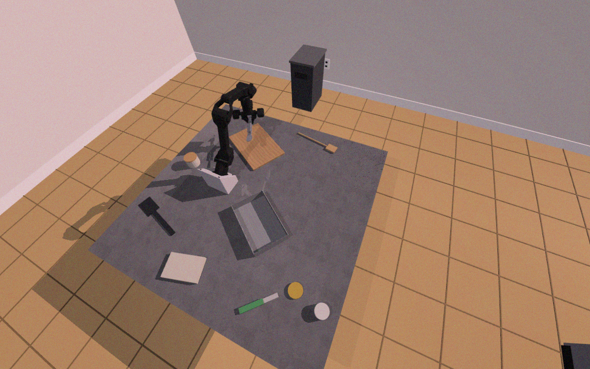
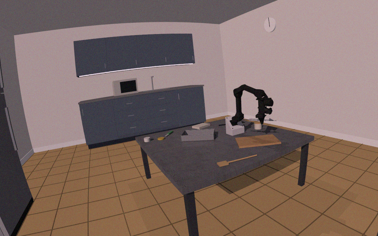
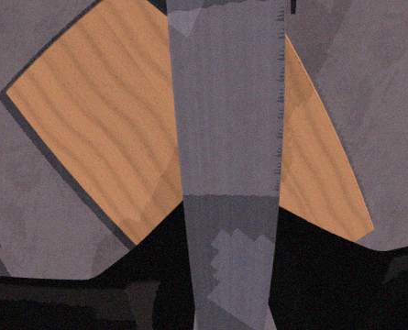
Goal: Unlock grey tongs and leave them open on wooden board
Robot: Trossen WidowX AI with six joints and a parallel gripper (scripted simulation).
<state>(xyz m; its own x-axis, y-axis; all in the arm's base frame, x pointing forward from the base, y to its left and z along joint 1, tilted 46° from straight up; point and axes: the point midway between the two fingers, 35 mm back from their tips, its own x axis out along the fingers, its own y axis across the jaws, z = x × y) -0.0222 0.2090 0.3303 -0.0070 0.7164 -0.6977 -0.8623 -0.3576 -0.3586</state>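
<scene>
Now: gripper tip 3 cm short of the wooden board, 3 cm to the left of it and 15 cm above it. The rest, counted from my gripper tip: wood-topped jar 27 cm behind, 34 cm to the right, 12 cm below; black spatula 23 cm behind, 72 cm to the right, 15 cm below; grey roasting tin 35 cm ahead, 52 cm to the right, 13 cm below.
</scene>
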